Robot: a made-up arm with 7 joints.
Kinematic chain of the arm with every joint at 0, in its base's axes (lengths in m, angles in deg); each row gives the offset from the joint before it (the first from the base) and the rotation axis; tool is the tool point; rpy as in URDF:
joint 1: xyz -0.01 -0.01 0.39 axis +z
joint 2: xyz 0 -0.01 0.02 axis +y
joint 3: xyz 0 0.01 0.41 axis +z
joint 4: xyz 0.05 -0.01 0 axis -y
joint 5: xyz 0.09 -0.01 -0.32 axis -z
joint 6: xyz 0.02 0 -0.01 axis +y
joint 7: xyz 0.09 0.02 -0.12 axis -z
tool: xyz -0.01 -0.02 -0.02 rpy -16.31 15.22 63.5
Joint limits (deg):
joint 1: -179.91..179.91
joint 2: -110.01..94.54
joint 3: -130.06..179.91
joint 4: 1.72..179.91
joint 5: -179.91..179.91
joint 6: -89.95..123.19
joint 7: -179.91..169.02
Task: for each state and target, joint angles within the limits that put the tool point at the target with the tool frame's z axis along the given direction. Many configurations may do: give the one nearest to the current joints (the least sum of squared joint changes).
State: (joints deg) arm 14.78 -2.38 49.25 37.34 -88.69 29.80 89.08
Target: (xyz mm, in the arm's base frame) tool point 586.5 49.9 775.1 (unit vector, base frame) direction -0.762 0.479 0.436
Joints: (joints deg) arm -20.59 9.19 24.87 83.93 -60.74 14.69 97.20
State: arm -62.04 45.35 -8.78 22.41 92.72 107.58 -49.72
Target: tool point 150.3 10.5 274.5 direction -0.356 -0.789 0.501
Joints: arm -29.94 36.05 4.59 1.72 108.33 84.53 -68.67
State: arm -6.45 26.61 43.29 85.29 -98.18 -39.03 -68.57
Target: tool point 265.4 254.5 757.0 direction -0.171 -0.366 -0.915
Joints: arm -25.53 41.92 94.45 39.56 -47.81 -84.44 -38.60
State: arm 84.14 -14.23 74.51 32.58 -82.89 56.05 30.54
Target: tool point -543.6 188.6 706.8 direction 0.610 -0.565 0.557
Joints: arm 89.56 24.66 86.85 73.89 -51.66 38.11 27.79
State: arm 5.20 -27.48 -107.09 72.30 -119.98 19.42 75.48
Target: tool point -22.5 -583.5 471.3 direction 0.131 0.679 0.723
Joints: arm 29.07 -49.17 -107.66 65.18 -93.83 20.56 87.90
